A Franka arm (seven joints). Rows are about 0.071 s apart.
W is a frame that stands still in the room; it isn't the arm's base.
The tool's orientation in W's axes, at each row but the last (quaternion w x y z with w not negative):
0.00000 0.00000 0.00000 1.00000
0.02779 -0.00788 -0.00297 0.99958
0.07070 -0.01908 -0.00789 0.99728
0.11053 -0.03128 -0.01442 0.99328
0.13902 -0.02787 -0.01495 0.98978
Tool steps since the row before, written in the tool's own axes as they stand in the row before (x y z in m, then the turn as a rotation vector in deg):
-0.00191 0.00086 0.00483 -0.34 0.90 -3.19
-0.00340 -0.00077 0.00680 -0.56 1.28 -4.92
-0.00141 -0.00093 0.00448 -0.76 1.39 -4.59
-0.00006 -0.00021 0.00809 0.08 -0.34 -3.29
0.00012 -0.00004 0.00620 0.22 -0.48 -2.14
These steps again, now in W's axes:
0.00191 -0.00086 0.00483 0.34 -0.90 -3.19
0.00333 0.00054 0.00686 0.57 -1.28 -4.92
0.00135 0.00066 0.00455 0.74 -1.42 -4.58
-0.00042 0.00002 0.00808 0.21 0.42 -3.27
-0.00047 -0.00006 0.00618 0.05 0.57 -2.13

